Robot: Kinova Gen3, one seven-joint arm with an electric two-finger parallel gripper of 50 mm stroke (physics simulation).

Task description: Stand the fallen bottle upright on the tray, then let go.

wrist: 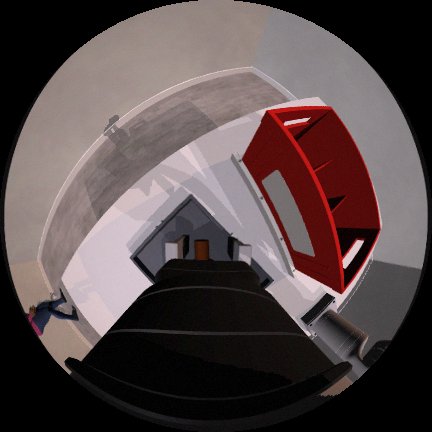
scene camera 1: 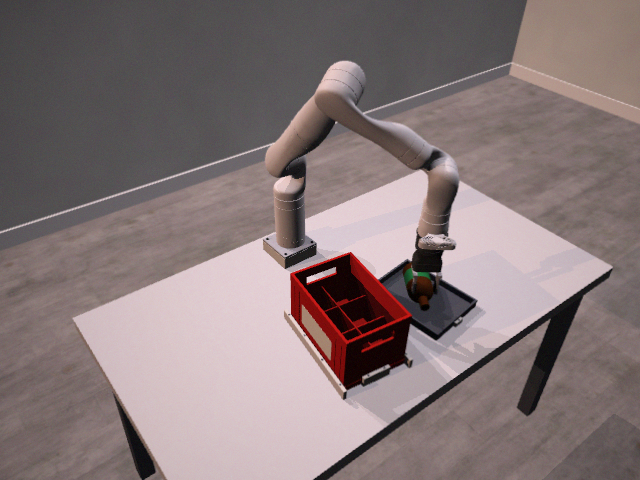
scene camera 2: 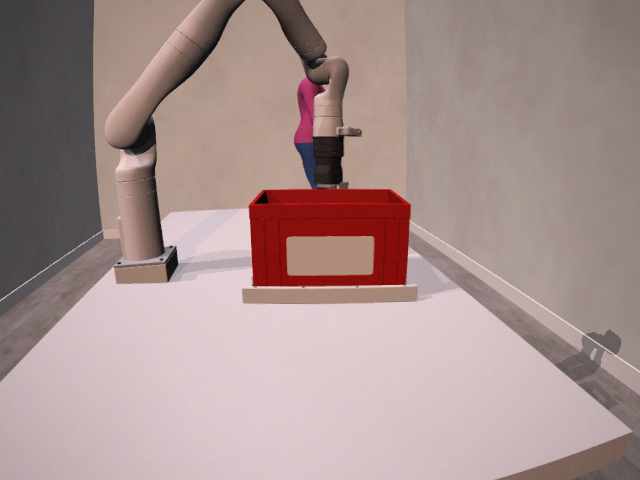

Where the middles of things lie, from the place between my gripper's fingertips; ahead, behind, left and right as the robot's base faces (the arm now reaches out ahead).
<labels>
My gripper is now 7 cm past the brown bottle [scene camera 1: 424, 291], 6 cm to the right of it and 6 cm above it.
</labels>
